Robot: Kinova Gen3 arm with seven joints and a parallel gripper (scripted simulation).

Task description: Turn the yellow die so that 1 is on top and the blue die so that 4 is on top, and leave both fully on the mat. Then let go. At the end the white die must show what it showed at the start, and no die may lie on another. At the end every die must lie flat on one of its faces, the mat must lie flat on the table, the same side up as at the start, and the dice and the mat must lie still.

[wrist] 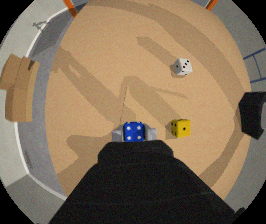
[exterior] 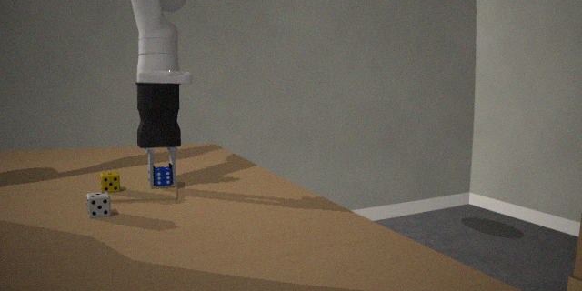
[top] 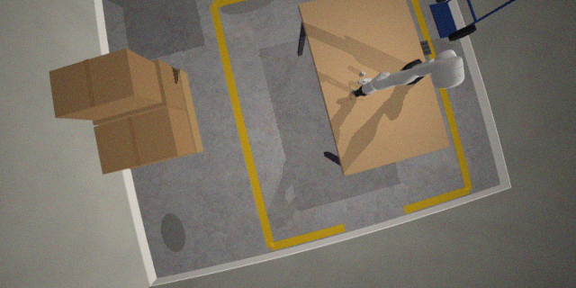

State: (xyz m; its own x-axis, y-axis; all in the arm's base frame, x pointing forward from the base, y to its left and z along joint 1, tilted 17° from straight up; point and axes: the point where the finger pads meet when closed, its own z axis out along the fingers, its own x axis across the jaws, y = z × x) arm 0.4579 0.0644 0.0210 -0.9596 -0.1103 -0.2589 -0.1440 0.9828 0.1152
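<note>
Now: hand right at the blue die. The rest, counted from my hand: white die 140 mm to the right, 90 mm behind, 10 mm below; then tan mat 40 mm behind, 30 mm below, 10 mm to the right; then yellow die 90 mm behind, 10 mm to the right, 10 mm below.
</note>
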